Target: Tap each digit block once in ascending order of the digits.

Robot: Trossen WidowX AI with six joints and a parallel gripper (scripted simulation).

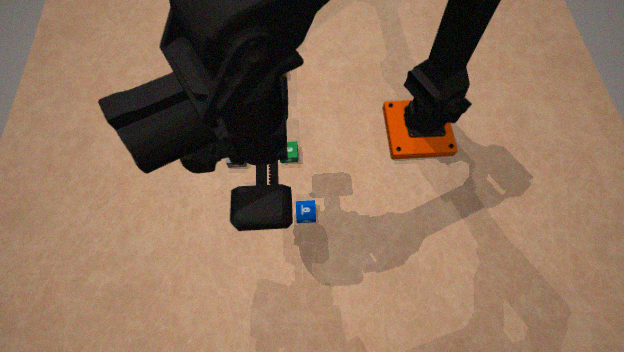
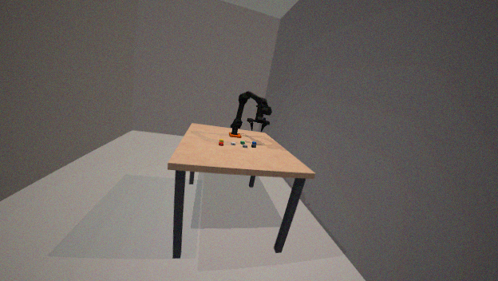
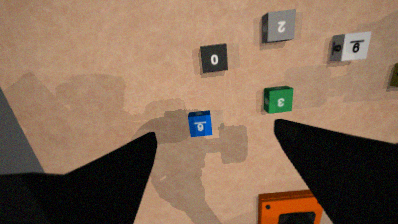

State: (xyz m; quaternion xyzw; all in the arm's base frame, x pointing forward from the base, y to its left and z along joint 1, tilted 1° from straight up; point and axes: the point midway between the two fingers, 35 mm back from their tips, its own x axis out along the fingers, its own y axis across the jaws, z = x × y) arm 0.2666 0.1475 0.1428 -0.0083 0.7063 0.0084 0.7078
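My gripper tip is now 40 mm short of the black block, 10 mm to the left of it and 120 mm above it. Round my gripper tip: grey block (70 mm ahead, 90 mm to the right, 120 mm below); green block (20 mm behind, 100 mm to the right, 120 mm below); blue block (50 mm behind, 10 mm to the left, 120 mm below).
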